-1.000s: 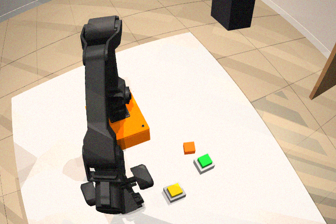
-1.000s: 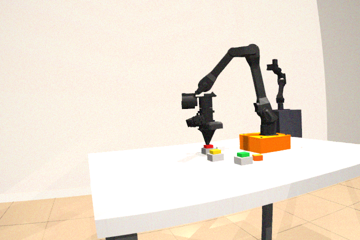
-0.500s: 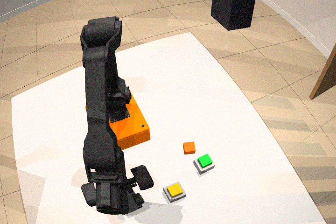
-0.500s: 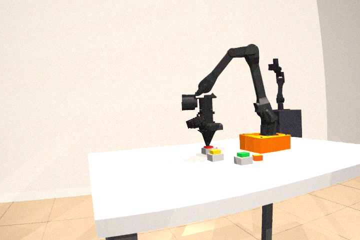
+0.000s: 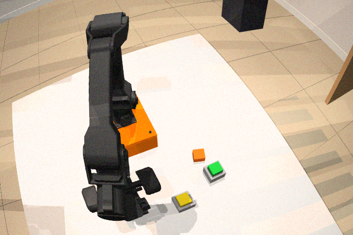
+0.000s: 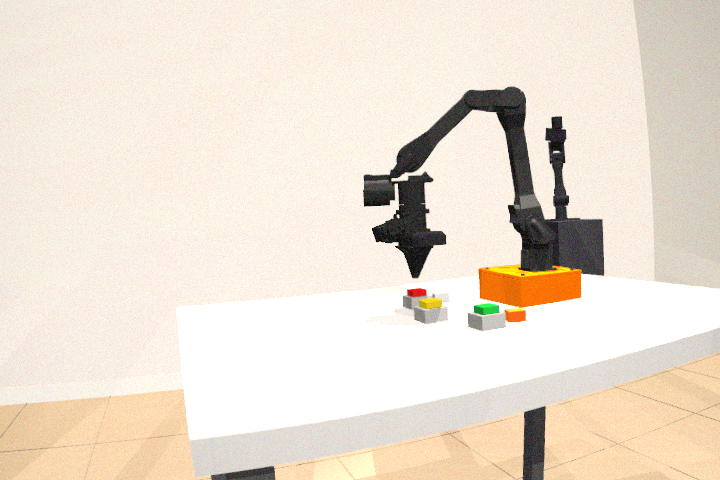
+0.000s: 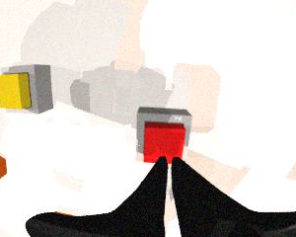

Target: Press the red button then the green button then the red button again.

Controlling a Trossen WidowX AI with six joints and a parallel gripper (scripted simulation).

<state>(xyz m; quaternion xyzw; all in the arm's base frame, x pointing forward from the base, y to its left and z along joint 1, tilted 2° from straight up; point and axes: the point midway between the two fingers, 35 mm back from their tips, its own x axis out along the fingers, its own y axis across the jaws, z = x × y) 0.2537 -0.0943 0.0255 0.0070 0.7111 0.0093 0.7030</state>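
My gripper tip is 3 cm above the red button. From my gripper tip the other things lie so: yellow button (4 cm ahead, 15 cm to the left, 3 cm below); then small orange block (8 cm behind, 25 cm to the left, 5 cm below); then green button (1 cm behind, 27 cm to the left, 3 cm below).
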